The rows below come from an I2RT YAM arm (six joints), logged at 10 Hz.
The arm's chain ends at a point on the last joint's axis. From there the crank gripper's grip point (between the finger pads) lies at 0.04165 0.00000 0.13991 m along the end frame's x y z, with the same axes.
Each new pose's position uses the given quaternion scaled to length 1; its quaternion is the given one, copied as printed.
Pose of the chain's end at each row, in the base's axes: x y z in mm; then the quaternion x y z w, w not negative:
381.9, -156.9, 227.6, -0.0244, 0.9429, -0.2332, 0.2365
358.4, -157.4, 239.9, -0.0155, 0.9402, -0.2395, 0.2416
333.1, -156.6, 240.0, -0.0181, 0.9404, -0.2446, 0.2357
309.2, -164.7, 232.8, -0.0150, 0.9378, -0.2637, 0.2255
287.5, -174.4, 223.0, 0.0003, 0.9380, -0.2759, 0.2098
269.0, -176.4, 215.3, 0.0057, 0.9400, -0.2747, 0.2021
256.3, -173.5, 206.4, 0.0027, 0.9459, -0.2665, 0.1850
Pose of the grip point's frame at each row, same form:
409.0, -223.3, 100.5, -0.0244, 0.9429, -0.2332, 0.2365
386.2, -225.4, 113.8, -0.0155, 0.9402, -0.2395, 0.2416
359.4, -226.0, 114.3, -0.0181, 0.9404, -0.2446, 0.2357
332.1, -239.1, 109.3, -0.0150, 0.9378, -0.2637, 0.2255
304.6, -251.6, 100.3, 0.0003, 0.9380, -0.2759, 0.2098
283.5, -253.2, 92.0, 0.0057, 0.9400, -0.2747, 0.2021
266.3, -248.1, 81.3, 0.0027, 0.9459, -0.2665, 0.1850

